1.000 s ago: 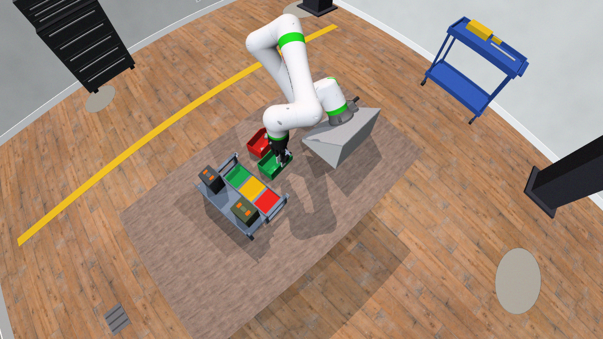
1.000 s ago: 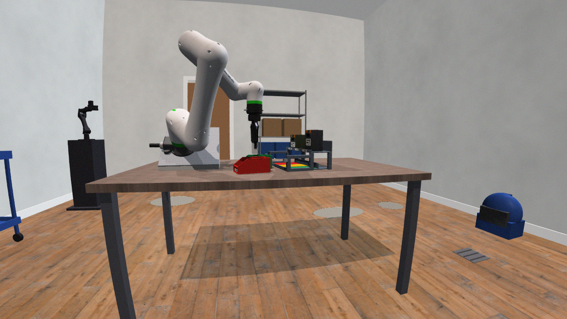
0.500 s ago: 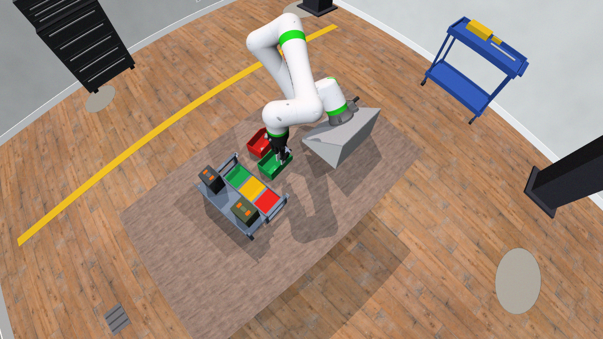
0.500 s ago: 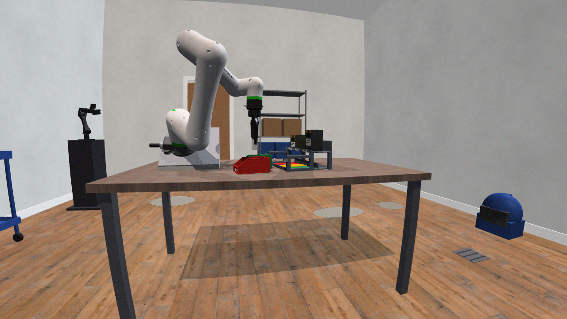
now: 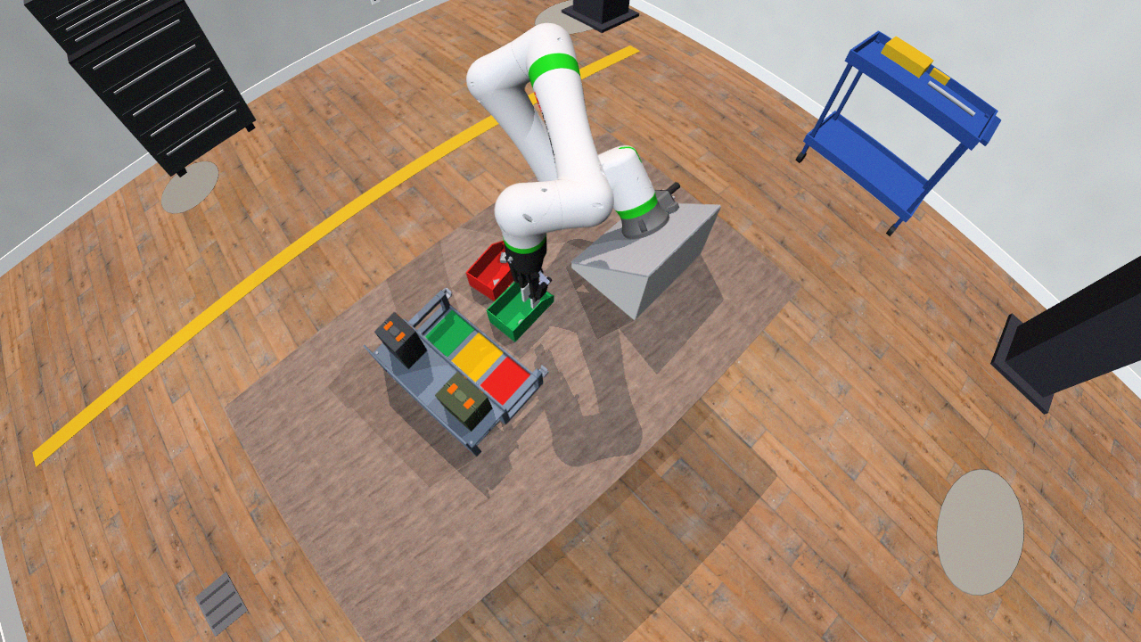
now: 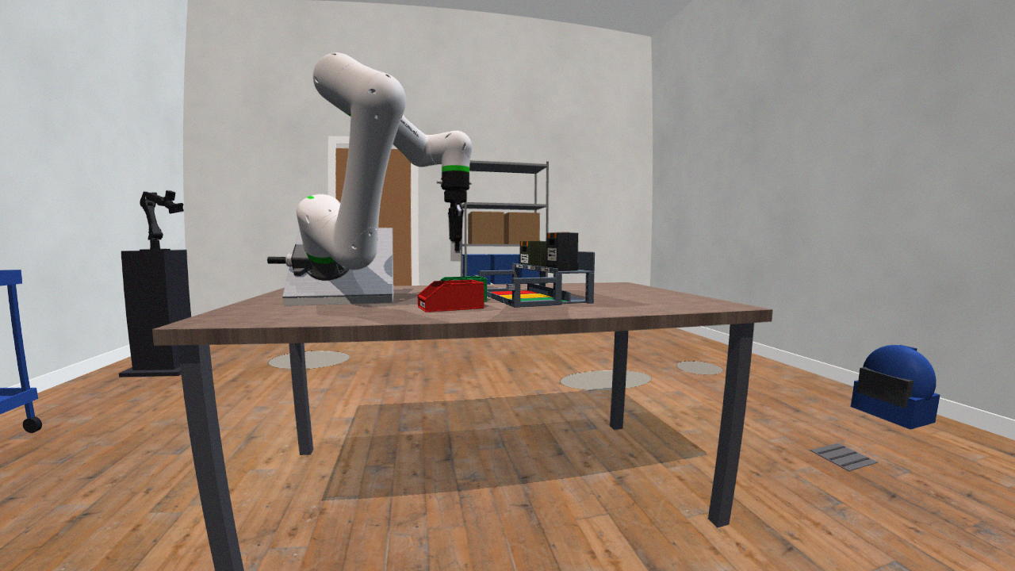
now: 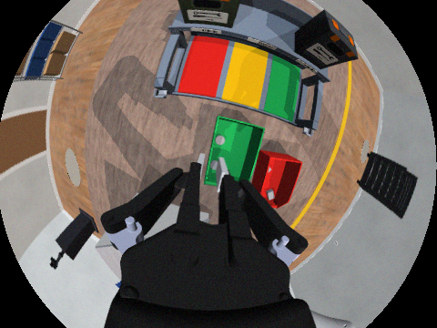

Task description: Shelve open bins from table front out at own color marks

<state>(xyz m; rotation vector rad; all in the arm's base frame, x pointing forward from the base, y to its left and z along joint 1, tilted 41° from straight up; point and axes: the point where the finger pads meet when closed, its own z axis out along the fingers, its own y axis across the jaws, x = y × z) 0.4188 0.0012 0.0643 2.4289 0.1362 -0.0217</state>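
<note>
Now: hand 19 cm to the left of the red bin, 12 cm above it and 4 cm past it. From my hand the other things lie so: green bin 12 cm below, 5 cm to the right.
</note>
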